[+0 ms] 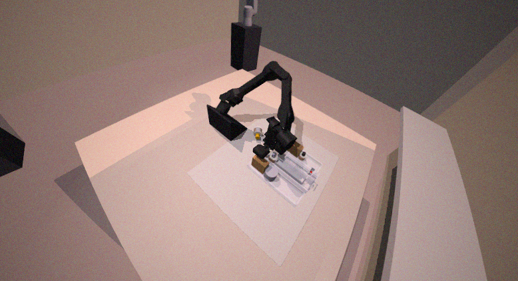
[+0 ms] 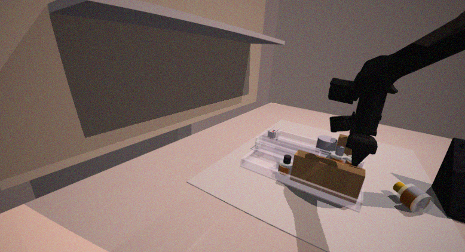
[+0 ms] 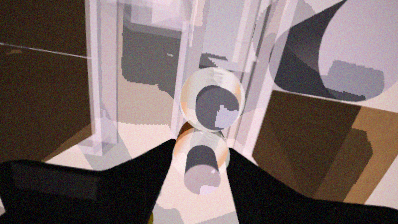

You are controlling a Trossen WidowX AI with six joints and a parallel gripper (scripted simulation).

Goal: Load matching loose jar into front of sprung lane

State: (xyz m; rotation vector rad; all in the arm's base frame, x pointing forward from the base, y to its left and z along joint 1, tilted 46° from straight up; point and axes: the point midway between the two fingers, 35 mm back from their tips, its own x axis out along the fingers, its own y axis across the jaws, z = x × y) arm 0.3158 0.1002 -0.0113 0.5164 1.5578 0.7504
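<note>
Now: gripper tip 10 cm short of the grey cylinder and 7 cm to the left of it. The rest, counted from my gripper tip: clear lane rack: 15 cm ahead, 4 cm to the left, 1 cm below.
</note>
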